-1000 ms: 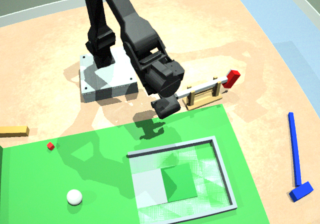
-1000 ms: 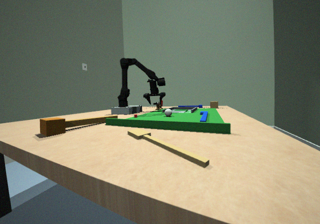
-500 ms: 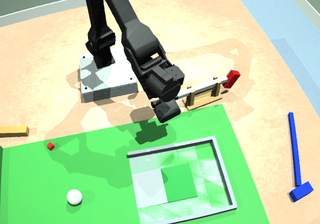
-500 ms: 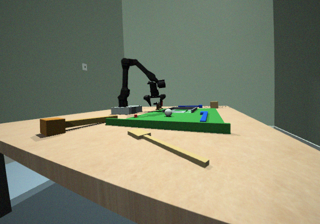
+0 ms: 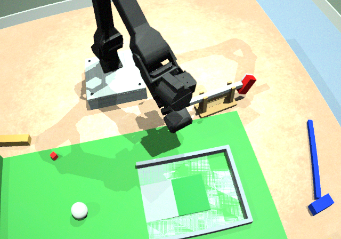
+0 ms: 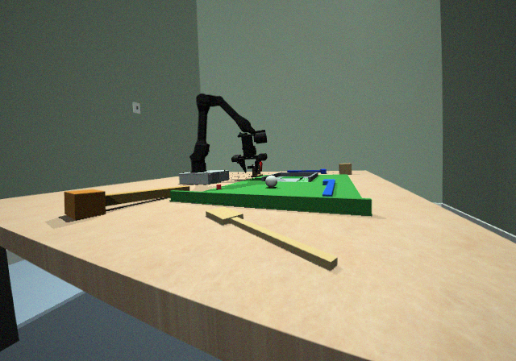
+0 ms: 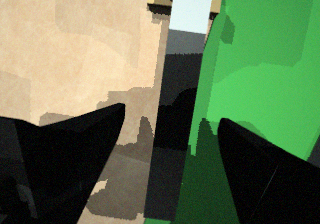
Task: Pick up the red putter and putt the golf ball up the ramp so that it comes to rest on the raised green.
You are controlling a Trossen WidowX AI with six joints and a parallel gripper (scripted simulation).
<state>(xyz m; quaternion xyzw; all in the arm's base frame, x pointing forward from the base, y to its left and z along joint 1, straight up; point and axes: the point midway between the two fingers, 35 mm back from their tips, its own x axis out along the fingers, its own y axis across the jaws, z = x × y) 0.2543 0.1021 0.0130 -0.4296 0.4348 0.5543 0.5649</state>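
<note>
Now: the red cube 3 cm behind my gripper tip, 36 cm to the right of it and 2 cm below it. From my gripper tip the other things lie so: wooden rack 13 cm to the left; grey frame 23 cm ahead, 4 cm to the right, 3 cm below; green mat 21 cm ahead, 23 cm to the right, 3 cm below.
</note>
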